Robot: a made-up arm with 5 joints.
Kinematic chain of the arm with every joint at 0, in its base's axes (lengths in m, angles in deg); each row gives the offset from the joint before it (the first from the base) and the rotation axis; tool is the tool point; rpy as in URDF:
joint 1: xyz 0 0 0.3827 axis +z
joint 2: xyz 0 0 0 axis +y
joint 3: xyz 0.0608 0 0.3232 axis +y
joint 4: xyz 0.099 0 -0.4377 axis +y
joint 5: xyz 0.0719 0 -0.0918 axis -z
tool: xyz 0 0 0 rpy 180 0 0
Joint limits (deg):
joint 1: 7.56..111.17
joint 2: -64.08..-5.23
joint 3: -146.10..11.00
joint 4: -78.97..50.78
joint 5: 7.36..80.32
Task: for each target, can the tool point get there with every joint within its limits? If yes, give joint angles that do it. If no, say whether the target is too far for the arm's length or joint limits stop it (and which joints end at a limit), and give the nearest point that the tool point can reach.
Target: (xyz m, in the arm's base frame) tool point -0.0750 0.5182 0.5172
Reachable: yes | joints 98.24 -11.76 -46.96 33.11 46.29
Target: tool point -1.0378 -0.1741 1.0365
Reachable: no: too far | nearest point -0.6730 -0.1129 0.9374 | short by 0.383 m
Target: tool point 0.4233 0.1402 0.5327
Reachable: yes | joints 18.33 -17.62 -28.40 -34.77 36.67
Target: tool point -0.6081 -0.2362 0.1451
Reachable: no: joint limits stop it (at a limit: joint 1, joint 2, joint 3, joint 4) | nearest point -0.0176 0.0453 0.1541 | short by 0.654 m
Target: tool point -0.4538 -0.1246 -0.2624
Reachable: no: joint limits stop it (at a limit: joint 1, joint 2, joint 3) | nearest point -0.0279 0.0720 0.1484 | short by 0.624 m
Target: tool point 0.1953 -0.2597 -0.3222
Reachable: no: joint limits stop it (at a limit: joint 1, joint 2) | nearest point 0.1000 0.0133 0.1491 | short by 0.553 m
